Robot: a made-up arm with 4 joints. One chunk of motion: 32 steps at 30 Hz.
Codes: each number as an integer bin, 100 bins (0 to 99) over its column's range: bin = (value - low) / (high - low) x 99, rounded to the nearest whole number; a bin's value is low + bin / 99 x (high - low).
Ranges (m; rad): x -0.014..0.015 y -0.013..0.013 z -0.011..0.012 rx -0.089..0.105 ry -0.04..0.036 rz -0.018..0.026
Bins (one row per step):
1: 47 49 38 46 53 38
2: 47 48 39 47 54 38
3: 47 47 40 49 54 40
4: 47 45 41 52 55 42
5: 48 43 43 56 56 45
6: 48 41 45 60 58 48
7: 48 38 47 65 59 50
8: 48 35 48 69 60 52
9: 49 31 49 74 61 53
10: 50 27 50 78 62 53
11: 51 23 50 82 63 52
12: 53 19 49 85 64 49
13: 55 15 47 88 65 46
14: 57 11 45 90 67 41
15: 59 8 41 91 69 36
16: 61 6 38 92 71 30
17: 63 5 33 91 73 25
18: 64 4 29 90 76 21
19: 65 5 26 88 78 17
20: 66 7 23 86 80 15
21: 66 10 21 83 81 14
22: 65 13 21 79 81 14
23: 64 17 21 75 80 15
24: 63 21 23 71 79 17
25: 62 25 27 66 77 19
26: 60 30 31 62 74 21
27: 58 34 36 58 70 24
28: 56 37 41 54 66 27
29: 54 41 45 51 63 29
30: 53 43 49 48 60 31
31: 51 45 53 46 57 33
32: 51 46 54 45 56 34
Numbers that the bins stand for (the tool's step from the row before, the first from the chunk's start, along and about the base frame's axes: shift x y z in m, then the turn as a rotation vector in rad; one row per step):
1: -0.00023 -0.00013 -0.00217 0.00114 0.00069 -0.00111
2: -0.00023 -0.00039 -0.00194 0.00310 0.00145 -0.00111
3: -0.00023 -0.00066 -0.00171 0.00702 0.00145 -0.00022
4: -0.00023 -0.00118 -0.00147 0.01290 0.00222 0.00067
5: 0.00006 -0.00171 -0.00101 0.02074 0.00299 0.00200
6: 0.00006 -0.00223 -0.00055 0.02858 0.00453 0.00333
7: 0.00006 -0.00302 -0.00008 0.03837 0.00529 0.00422
8: 0.00006 -0.00381 0.00015 0.04621 0.00606 0.00511
9: 0.00035 -0.00486 0.00038 0.05601 0.00683 0.00556
10: 0.00065 -0.00591 0.00062 0.06385 0.00760 0.00556
11: 0.00094 -0.00696 0.00062 0.07169 0.00836 0.00511
12: 0.00153 -0.00801 0.00038 0.07757 0.00913 0.00378
13: 0.00211 -0.00906 -0.00008 0.08344 0.00990 0.00244
14: 0.00270 -0.01011 -0.00055 0.08736 0.01143 0.00022
15: 0.00328 -0.01090 -0.00147 0.08932 0.01297 -0.00200
16: 0.00387 -0.01142 -0.00217 0.09128 0.01451 -0.00467
17: 0.00445 -0.01169 -0.00333 0.08932 0.01604 -0.00689
18: 0.00475 -0.01195 -0.00426 0.08736 0.01834 -0.00867
19: 0.00504 -0.01169 -0.00496 0.08344 0.01988 -0.01044
20: 0.00533 -0.01116 -0.00566 0.07953 0.02141 -0.01133
21: 0.00533 -0.01037 -0.00612 0.07365 0.02218 -0.01178
22: 0.00504 -0.00959 -0.00612 0.06581 0.02218 -0.01178
23: 0.00475 -0.00854 -0.00612 0.05797 0.02141 -0.01133
24: 0.00445 -0.00748 -0.00566 0.05013 0.02065 -0.01044
25: 0.00416 -0.00643 -0.00473 0.04033 0.01911 -0.00956
26: 0.00358 -0.00512 -0.00380 0.03249 0.01681 -0.00867
27: 0.00299 -0.00407 -0.00264 0.02466 0.01374 -0.00733
28: 0.00240 -0.00328 -0.00147 0.01682 0.01067 -0.00600
29: 0.00182 -0.00223 -0.00055 0.01094 0.00836 -0.00511
30: 0.00153 -0.00171 0.00038 0.00506 0.00606 -0.00422
31: 0.00094 -0.00118 0.00131 0.00114 0.00376 -0.00333
32: 0.00094 -0.00092 0.00155 -0.00082 0.00299 -0.00289

